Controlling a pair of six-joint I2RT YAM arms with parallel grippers.
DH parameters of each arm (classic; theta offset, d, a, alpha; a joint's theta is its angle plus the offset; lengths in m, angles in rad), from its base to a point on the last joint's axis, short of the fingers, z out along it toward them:
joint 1: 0 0.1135 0.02 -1.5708
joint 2: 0 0 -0.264 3.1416
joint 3: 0.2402 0 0.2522 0
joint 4: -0.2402 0 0.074 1.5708
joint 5: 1.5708 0 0 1.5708
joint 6: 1.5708 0.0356 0 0
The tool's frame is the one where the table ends.
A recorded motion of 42 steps. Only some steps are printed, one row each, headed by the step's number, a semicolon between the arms.
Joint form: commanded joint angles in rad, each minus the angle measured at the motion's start. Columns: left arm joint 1, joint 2, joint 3, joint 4, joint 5, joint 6; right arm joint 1, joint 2, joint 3, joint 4, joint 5, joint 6.
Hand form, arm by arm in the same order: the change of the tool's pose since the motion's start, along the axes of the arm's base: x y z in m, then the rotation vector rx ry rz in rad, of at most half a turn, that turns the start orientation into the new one. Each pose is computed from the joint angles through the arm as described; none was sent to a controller.
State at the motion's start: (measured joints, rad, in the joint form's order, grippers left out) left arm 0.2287 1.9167 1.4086 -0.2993 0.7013 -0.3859; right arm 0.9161 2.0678 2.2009 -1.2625 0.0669 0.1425
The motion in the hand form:
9: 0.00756 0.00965 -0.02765 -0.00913 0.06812 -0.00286; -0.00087 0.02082 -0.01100 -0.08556 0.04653 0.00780
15: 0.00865 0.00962 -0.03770 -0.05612 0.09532 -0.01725; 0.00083 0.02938 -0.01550 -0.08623 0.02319 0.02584
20: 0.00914 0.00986 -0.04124 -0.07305 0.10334 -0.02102; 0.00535 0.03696 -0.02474 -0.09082 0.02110 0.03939
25: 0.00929 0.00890 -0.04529 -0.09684 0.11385 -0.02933; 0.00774 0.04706 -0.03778 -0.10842 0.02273 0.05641
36: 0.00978 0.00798 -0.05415 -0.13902 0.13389 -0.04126; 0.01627 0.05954 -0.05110 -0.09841 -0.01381 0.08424
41: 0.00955 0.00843 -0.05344 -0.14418 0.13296 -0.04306; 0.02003 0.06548 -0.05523 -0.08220 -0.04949 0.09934
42: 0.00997 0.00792 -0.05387 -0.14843 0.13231 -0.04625; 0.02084 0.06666 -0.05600 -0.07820 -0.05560 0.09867
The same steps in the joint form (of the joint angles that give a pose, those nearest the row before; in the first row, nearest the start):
9: 0.0183 0.0822 0.0247 -0.0284 0.0086 0.0271; 0.0319 0.1423 0.1994 -0.1548 0.0218 0.0170
15: 0.0201 0.1071 0.0229 -0.0284 0.0485 0.0101; 0.0410 0.1728 0.2289 -0.1395 0.0357 0.0013
20: 0.0212 0.1162 0.0221 -0.0255 0.0627 0.0028; 0.0424 0.2102 0.2537 -0.1282 0.0350 -0.0116
25: 0.0202 0.1250 0.0186 -0.0223 0.0832 -0.0073; 0.0509 0.2575 0.2829 -0.1245 0.0399 -0.0225
36: 0.0198 0.1448 0.0119 -0.0123 0.1185 -0.0260; 0.0518 0.3093 0.3133 -0.0702 0.0505 -0.0574
41: 0.0213 0.1436 0.0125 -0.0136 0.1245 -0.0271; 0.0532 0.3199 0.3084 -0.0182 0.0613 -0.0790
42: 0.0202 0.1456 0.0129 -0.0112 0.1292 -0.0289; 0.0533 0.3230 0.3093 -0.0091 0.0637 -0.0795

